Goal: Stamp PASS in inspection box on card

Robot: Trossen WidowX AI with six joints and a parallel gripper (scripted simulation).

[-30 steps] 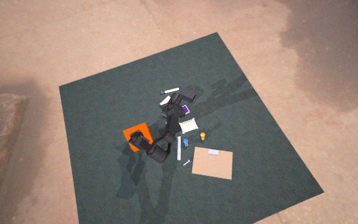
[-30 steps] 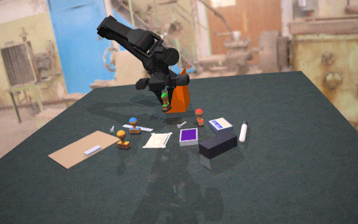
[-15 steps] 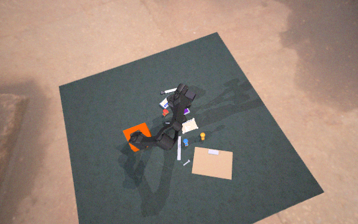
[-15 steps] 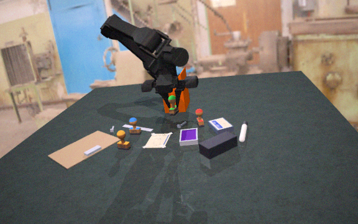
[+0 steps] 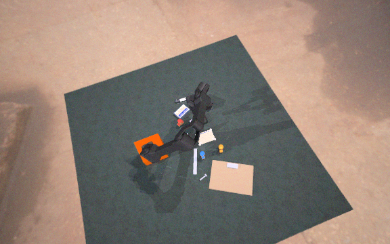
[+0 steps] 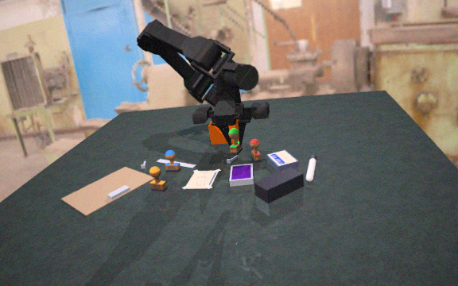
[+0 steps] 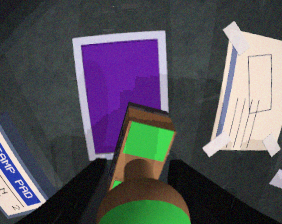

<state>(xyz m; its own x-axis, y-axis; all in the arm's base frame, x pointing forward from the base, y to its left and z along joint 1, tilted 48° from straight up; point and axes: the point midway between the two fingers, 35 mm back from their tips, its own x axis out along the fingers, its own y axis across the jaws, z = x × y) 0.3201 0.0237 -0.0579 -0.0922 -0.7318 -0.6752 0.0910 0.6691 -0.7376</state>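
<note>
Now: the purple ink pad 1 cm to the left of my gripper tip and 9 cm below it. Round my gripper tip: red stamp: 10 cm behind, 4 cm to the left, 7 cm below; card: 10 cm to the right, 10 cm below; green-knobbed stamp: right at my gripper tip.
</note>
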